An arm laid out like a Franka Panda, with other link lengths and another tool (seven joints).
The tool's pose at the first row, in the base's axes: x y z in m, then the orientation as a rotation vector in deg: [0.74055 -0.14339 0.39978 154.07 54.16 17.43]
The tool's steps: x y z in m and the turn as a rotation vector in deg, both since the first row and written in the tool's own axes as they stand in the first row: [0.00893 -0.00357 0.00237 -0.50 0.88 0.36]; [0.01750 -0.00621 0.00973 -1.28 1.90 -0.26]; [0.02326 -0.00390 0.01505 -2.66 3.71 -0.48]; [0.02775 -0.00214 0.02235 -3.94 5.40 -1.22]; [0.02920 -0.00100 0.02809 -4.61 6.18 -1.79]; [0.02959 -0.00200 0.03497 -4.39 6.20 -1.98]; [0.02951 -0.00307 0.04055 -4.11 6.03 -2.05]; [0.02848 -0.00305 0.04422 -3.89 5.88 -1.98]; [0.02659 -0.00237 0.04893 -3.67 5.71 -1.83]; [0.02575 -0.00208 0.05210 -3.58 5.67 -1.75]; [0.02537 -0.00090 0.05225 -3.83 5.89 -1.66]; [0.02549 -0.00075 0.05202 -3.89 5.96 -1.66]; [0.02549 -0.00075 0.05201 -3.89 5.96 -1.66]
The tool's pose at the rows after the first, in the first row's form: [0.74599 -0.13548 0.39734 153.90 53.74 18.91]; [0.75311 -0.12942 0.39047 152.93 54.52 20.47]; [0.76037 -0.12848 0.38683 151.66 54.74 23.42]; [0.76690 -0.12830 0.38101 150.15 55.63 26.02]; [0.77030 -0.12930 0.37613 149.23 56.29 27.19]; [0.77198 -0.12958 0.36938 149.33 56.64 27.10]; [0.77289 -0.12987 0.36378 149.54 56.80 26.76]; [0.77316 -0.13123 0.36023 149.78 56.76 26.50]; [0.77345 -0.13381 0.35582 150.06 56.62 26.22]; [0.77388 -0.13515 0.35284 150.19 56.54 26.15]; [0.77431 -0.13631 0.35304 150.01 56.38 26.56]; [0.77443 -0.13630 0.35332 149.96 56.37 26.67]; [0.77442 -0.13630 0.35333 149.96 56.37 26.67]
